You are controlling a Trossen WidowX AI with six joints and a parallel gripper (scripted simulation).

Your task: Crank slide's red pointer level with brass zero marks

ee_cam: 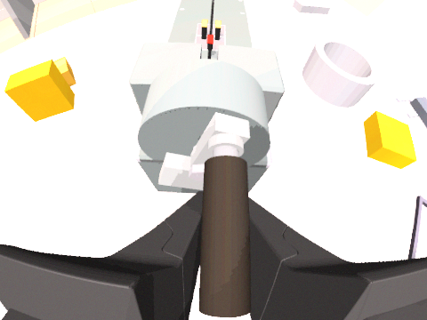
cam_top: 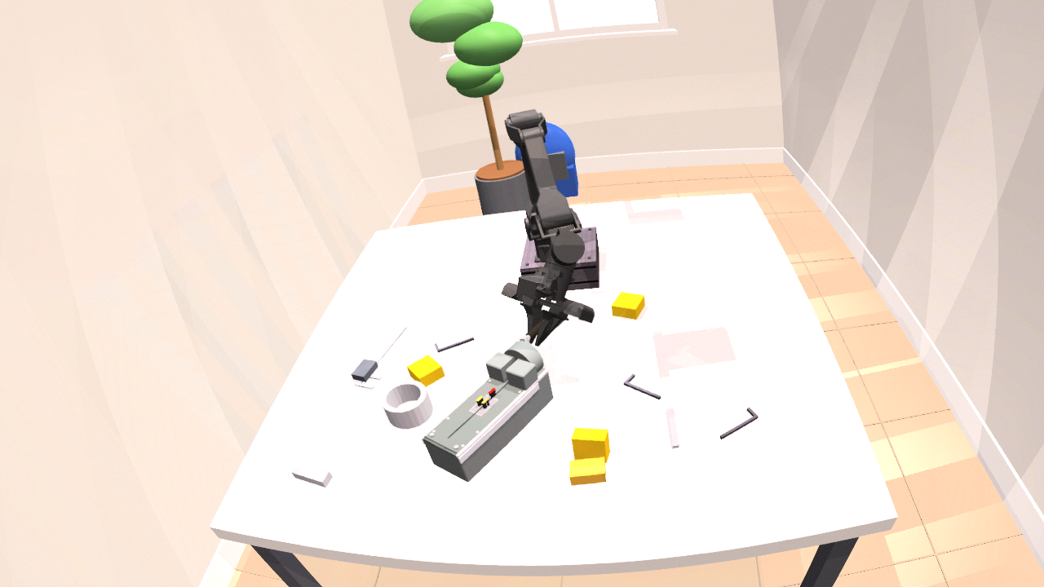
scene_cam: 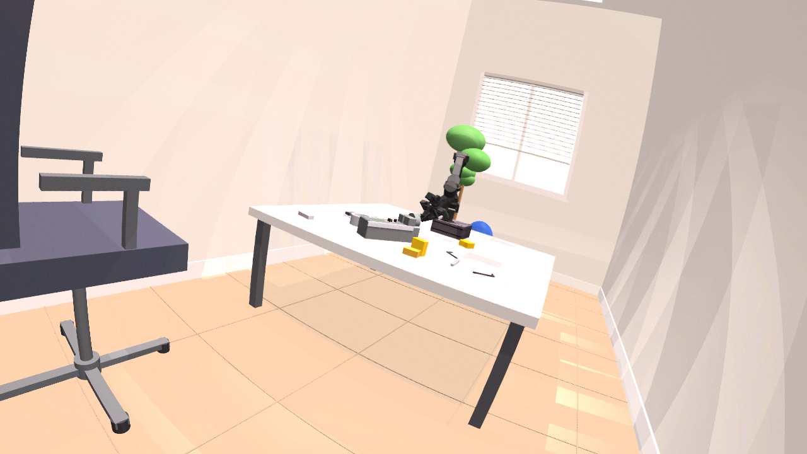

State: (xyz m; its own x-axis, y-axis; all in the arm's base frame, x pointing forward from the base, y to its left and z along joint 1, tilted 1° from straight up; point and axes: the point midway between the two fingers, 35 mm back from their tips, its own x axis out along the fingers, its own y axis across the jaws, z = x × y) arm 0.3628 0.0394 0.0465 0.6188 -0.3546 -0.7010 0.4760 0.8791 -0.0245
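The brown crank handle lies 1 cm behind my gripper tip, 1 cm to the left of it and 2 cm above it. From my gripper tip the other things lie so: red pointer: 13 cm ahead, 6 cm to the right, 1 cm below.
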